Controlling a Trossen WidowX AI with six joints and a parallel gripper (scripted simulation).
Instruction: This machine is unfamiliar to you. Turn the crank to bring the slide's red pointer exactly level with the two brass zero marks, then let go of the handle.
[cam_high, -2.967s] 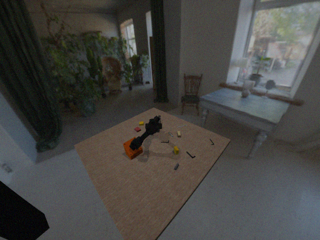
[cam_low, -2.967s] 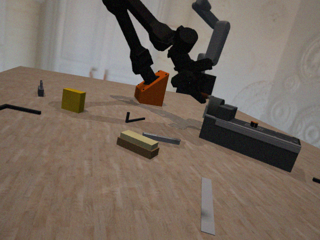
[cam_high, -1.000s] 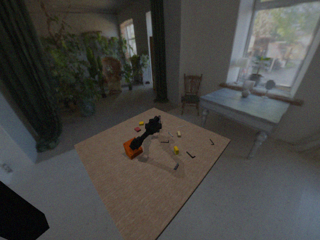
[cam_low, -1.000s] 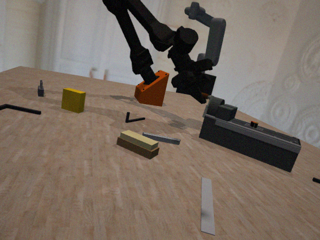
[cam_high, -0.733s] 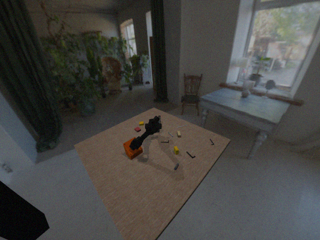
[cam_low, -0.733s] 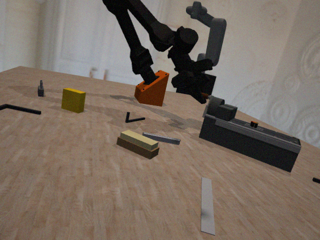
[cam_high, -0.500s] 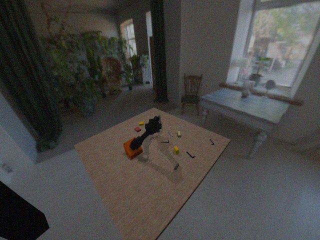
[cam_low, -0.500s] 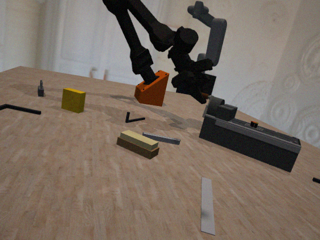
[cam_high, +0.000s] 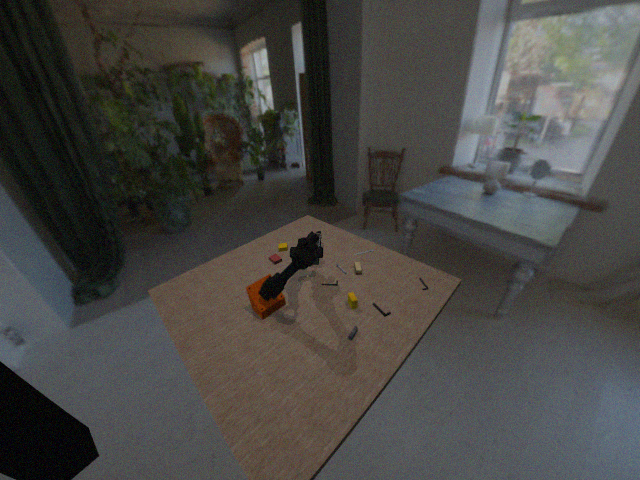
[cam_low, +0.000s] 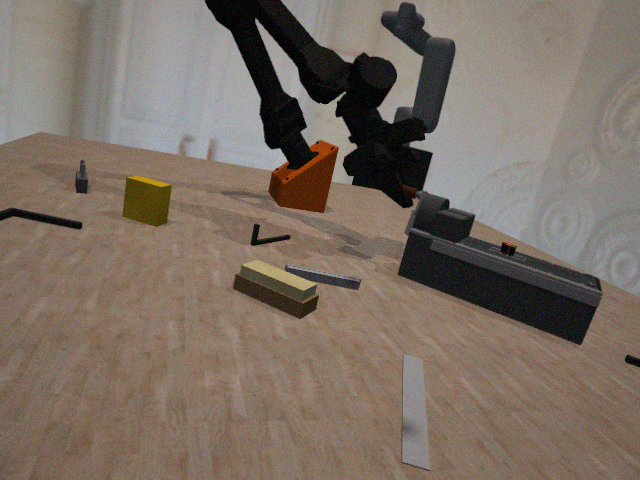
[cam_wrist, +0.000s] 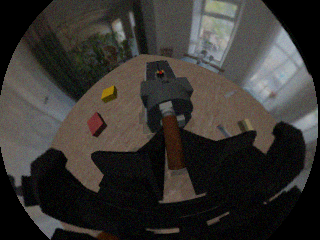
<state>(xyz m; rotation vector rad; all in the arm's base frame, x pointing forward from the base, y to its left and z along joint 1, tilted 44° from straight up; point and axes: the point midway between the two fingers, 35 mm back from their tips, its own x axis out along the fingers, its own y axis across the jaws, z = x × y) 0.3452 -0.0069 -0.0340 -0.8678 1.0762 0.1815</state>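
My gripper tip is 2 cm past the brown crank handle, 1 cm to the left of it and 2 cm below it. Round my gripper tip: red pointer 14 cm ahead, 8 cm to the left, 1 cm below; red block 7 cm behind, 24 cm to the left, 8 cm below; grey bar 9 cm ahead, 18 cm to the right, 9 cm below.
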